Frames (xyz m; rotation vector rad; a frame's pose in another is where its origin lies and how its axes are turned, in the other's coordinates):
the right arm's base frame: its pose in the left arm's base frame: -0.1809 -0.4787 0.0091 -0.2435 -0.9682 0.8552
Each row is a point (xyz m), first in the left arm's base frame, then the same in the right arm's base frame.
Working: the left arm's base frame: its pose in the right arm's base frame: 0.3948 0.2247 -0.2358 0.2435 0.9682 -0.8552

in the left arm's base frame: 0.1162 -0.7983 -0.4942
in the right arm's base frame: -0.4641 -0.0969 -0.4679
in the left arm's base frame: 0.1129 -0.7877 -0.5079
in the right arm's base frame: -0.4658 -0.0808 -0.4750
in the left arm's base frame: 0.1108 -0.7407 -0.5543
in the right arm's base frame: -0.4609 -0.0239 -0.5081
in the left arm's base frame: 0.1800 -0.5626 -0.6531
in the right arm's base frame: -0.3729 0.1099 -0.6517
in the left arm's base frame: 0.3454 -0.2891 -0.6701
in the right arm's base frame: -0.1373 0.2119 -0.8429
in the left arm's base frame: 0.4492 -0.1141 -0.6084
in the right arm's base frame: 0.0580 0.2392 -0.9223
